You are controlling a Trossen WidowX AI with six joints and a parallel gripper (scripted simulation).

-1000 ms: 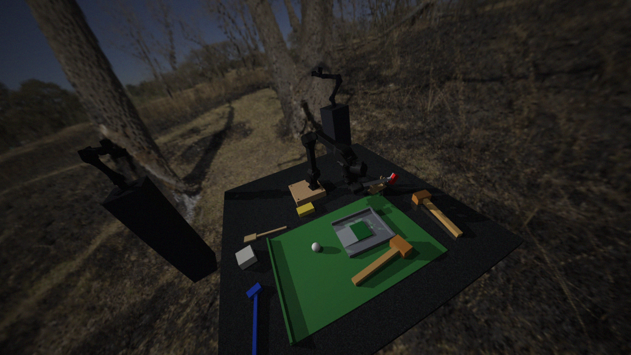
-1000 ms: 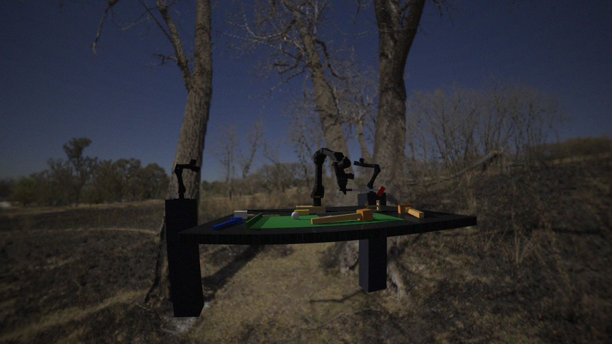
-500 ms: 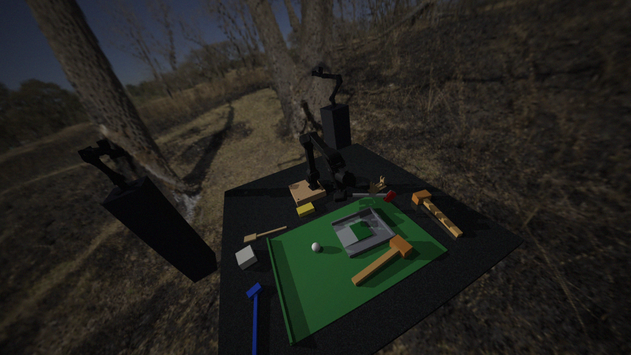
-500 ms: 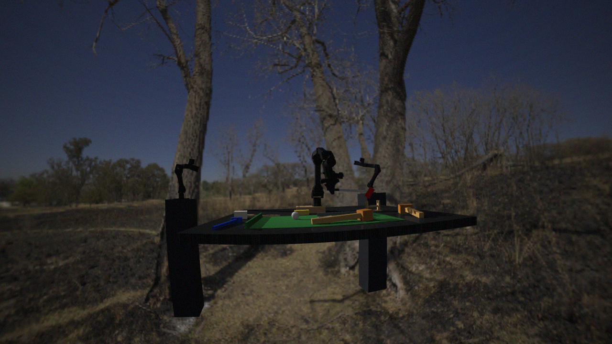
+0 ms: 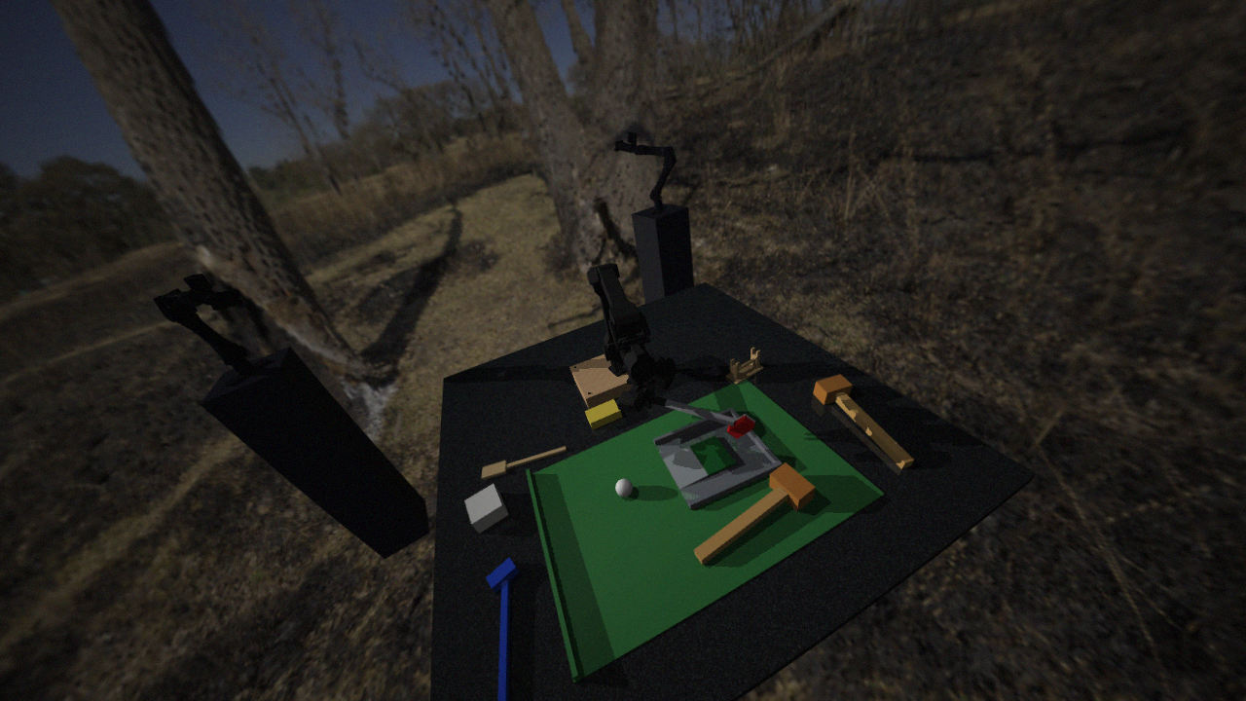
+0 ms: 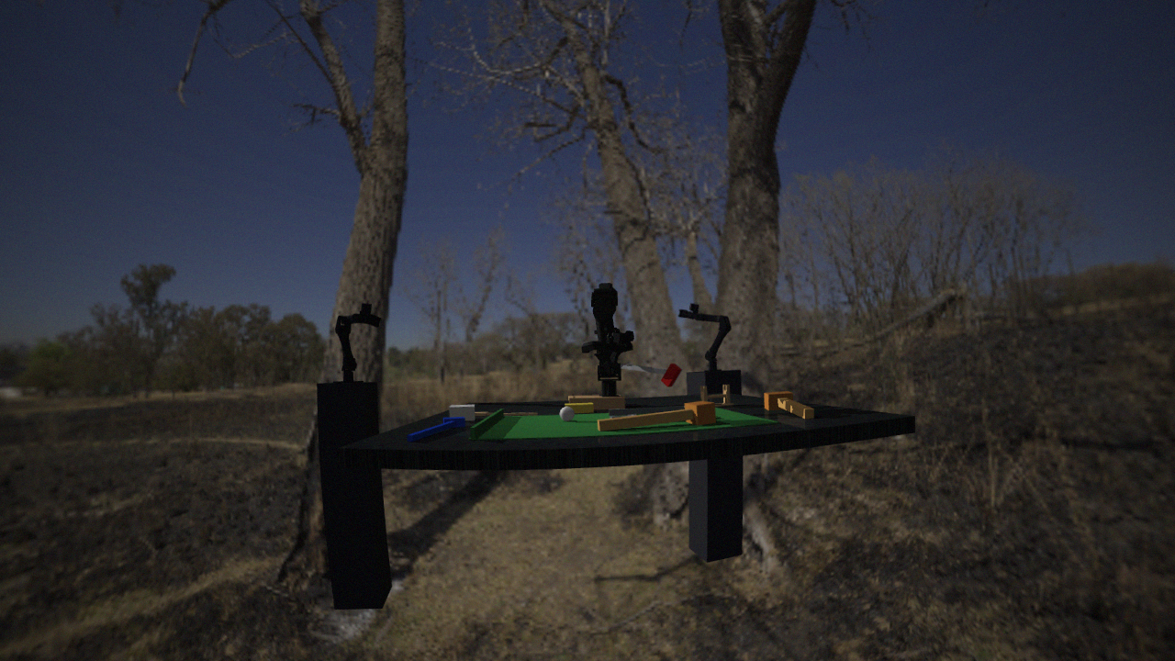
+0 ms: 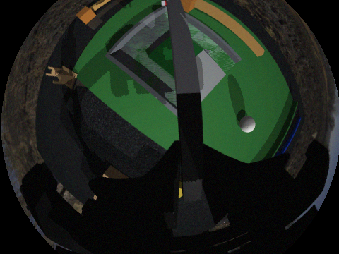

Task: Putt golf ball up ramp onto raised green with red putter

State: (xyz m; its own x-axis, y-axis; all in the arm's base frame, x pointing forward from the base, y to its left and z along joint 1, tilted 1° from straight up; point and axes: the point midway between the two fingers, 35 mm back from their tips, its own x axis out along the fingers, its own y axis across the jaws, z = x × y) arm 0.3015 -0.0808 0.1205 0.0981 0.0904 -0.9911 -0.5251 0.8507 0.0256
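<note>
Now: the yellow block 180 mm behind my gripper tip, 70 mm to the right of it and 120 mm below it. Also, from my gripper tip: white golf ball: 80 mm ahead, 160 mm to the right, 110 mm below; green mat: 160 mm ahead, 30 mm to the right, 130 mm below; red putter: 100 mm ahead, 70 mm to the left, 10 mm above.
</note>
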